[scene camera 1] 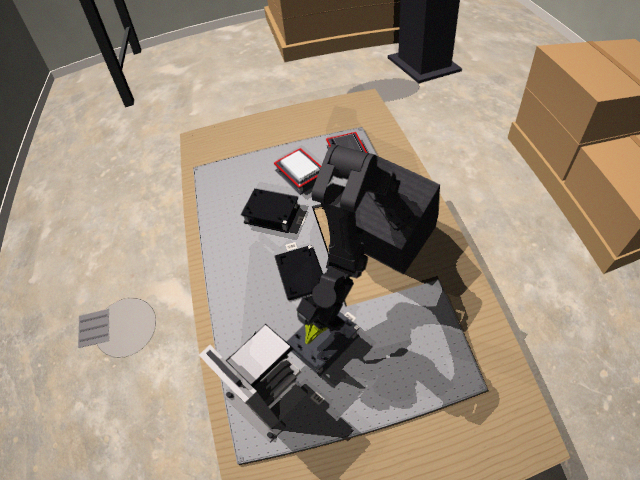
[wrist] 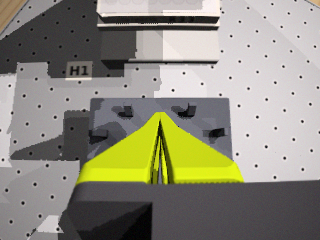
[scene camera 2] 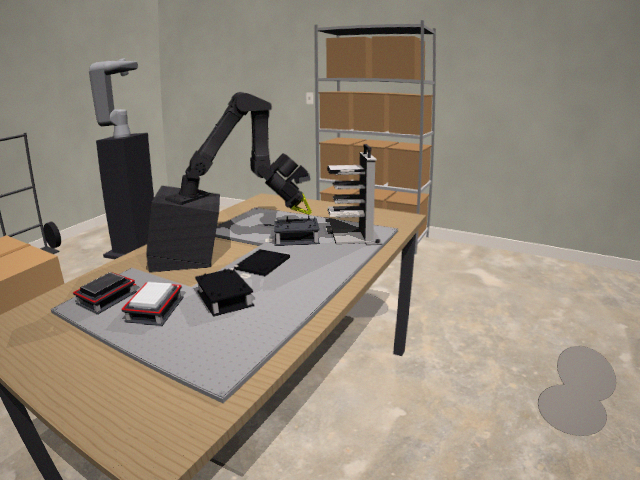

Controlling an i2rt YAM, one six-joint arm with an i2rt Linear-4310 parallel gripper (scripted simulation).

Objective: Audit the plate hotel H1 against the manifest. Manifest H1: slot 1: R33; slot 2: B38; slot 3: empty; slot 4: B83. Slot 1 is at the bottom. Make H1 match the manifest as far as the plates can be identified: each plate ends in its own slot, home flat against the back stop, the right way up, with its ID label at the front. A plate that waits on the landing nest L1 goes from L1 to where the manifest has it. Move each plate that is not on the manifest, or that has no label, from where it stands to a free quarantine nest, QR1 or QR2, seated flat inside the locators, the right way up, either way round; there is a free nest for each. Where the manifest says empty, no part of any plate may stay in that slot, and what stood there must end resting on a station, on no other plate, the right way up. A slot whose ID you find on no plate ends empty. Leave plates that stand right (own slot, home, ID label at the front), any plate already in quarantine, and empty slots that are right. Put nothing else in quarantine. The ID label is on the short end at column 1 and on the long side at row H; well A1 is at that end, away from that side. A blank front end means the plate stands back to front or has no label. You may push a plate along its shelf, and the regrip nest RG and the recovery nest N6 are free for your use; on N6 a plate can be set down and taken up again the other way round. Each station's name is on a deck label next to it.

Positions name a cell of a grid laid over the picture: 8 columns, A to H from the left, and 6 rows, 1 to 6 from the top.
Note:
In view: my gripper (wrist: D4) and a white plate (scene camera 2: B4).

